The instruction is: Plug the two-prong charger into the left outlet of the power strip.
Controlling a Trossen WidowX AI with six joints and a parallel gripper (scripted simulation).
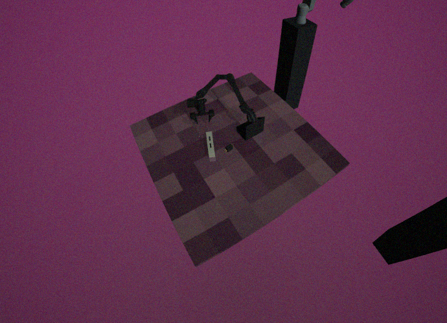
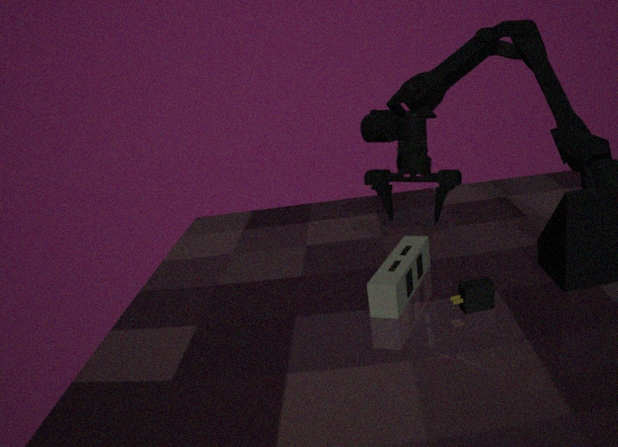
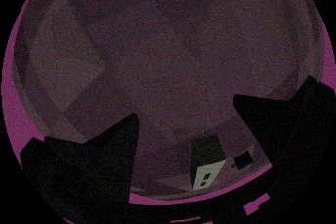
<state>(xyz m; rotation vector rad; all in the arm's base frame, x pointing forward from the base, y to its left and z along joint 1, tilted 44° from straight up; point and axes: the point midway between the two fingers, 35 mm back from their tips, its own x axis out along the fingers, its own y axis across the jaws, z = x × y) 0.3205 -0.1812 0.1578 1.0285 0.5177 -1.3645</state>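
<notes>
The charger lies 60 mm behind my gripper tip, 300 mm to the left of it and 30 mm below it.
</notes>
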